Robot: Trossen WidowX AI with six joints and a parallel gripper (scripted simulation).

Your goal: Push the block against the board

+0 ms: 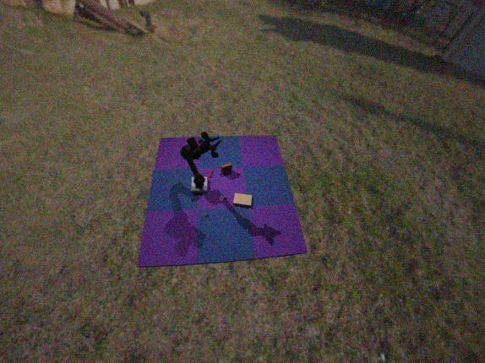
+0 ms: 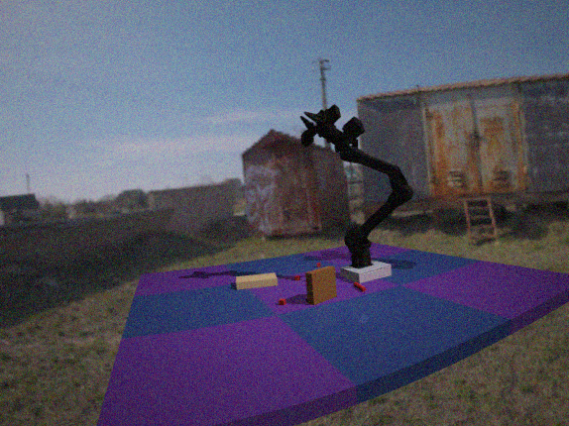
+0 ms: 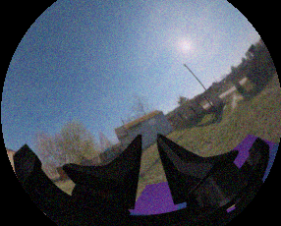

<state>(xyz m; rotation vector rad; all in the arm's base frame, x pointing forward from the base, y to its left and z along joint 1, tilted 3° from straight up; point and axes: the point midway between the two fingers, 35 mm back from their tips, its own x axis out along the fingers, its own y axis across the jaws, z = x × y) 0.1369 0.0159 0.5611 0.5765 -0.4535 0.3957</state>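
Right now my gripper tip is 5 cm short of the square block, 16 cm to the right of it and 56 cm above it. The rest, counted from my gripper tip: board (18 cm ahead, 16 cm to the right, 59 cm below).
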